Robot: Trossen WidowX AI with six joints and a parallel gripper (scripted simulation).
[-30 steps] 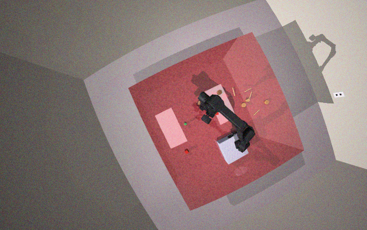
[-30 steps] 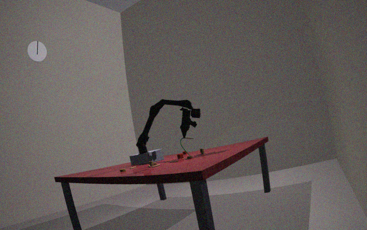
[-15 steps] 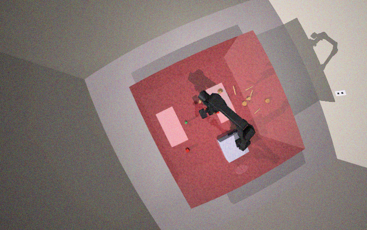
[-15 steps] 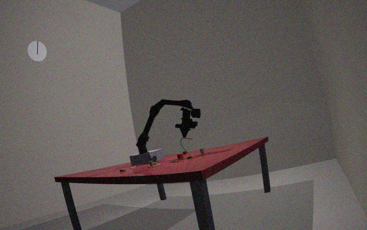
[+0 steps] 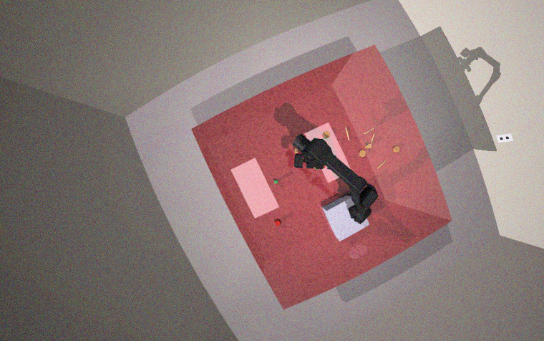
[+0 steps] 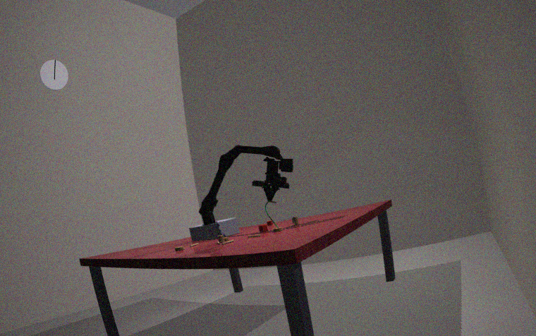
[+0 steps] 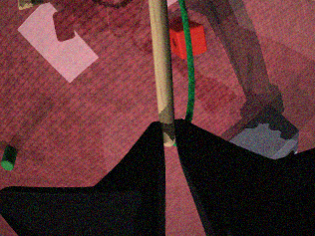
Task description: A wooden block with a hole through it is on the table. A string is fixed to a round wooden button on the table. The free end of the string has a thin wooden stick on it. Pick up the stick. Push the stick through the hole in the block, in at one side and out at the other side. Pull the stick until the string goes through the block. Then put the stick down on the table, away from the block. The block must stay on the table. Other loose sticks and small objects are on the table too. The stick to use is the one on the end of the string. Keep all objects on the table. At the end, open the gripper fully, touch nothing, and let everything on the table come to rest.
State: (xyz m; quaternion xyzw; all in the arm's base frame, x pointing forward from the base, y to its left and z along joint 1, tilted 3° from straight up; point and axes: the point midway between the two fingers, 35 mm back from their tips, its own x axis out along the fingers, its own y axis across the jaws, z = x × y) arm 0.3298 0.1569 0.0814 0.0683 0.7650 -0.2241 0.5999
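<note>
Right now my gripper tip is 12 cm above the tan cube, 11 cm short of it and 4 cm to the right of it. Round my gripper tip: thin wooden stick: 1 cm to the right, 1 cm ahead; small red piece: 28 cm to the left, 25 cm behind, 13 cm below; round wooden button: 16 cm to the right, 14 cm ahead, 13 cm below.
</note>
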